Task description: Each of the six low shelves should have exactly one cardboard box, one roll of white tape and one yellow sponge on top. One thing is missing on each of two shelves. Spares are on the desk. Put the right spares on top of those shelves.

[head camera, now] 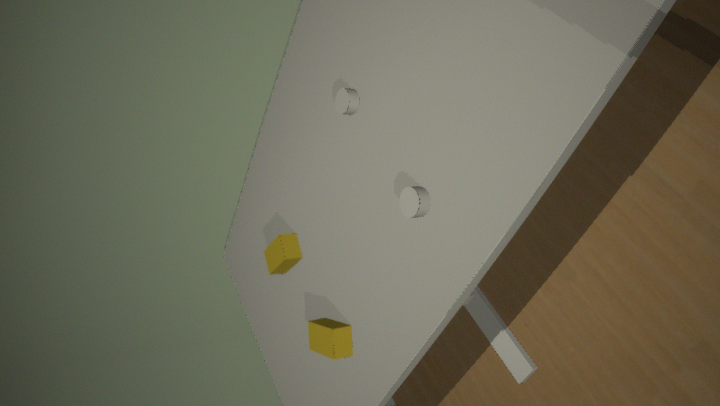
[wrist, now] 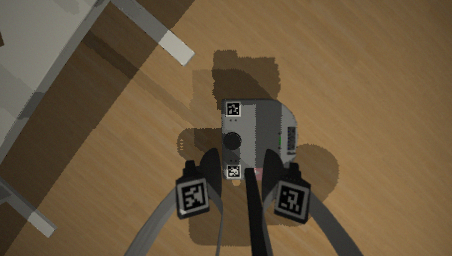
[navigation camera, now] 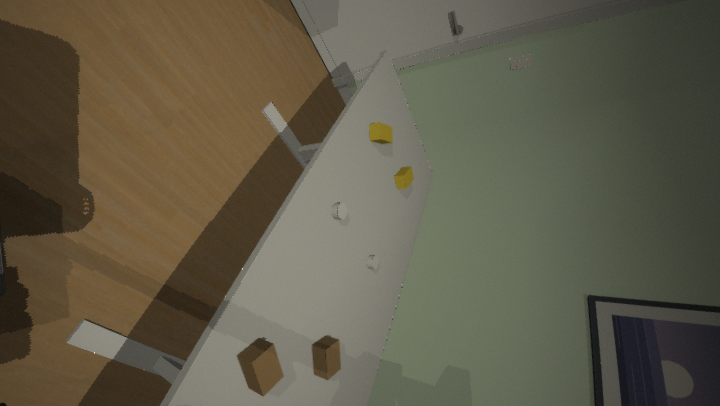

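Two yellow sponges stand on the white desk (head camera: 478,126) (navigation camera: 282,262): one sponge (head camera: 330,338) (navigation camera: 380,133) toward the desk's far end, the other sponge (head camera: 283,253) (navigation camera: 403,177) nearer the wall. Two rolls of white tape stand beside them: one roll (head camera: 414,201) (navigation camera: 339,210) near the desk's middle, the other roll (head camera: 347,101) (navigation camera: 372,262) closer to the wall. Two cardboard boxes, a larger box (navigation camera: 260,366) and a smaller box (navigation camera: 326,357), show low in the navigation view. My gripper (wrist: 240,166) is open and empty above my base, away from the desk. The low shelves do not show.
My grey base (wrist: 242,135) stands on the wooden floor below the gripper. The desk's feet (wrist: 177,47) (navigation camera: 95,336) stick out over the floor. A green wall (head camera: 126,151) (navigation camera: 504,201) runs behind the desk. A framed picture (navigation camera: 592,353) hangs there, and a door handle (navigation camera: 454,24) shows beyond the desk's end.
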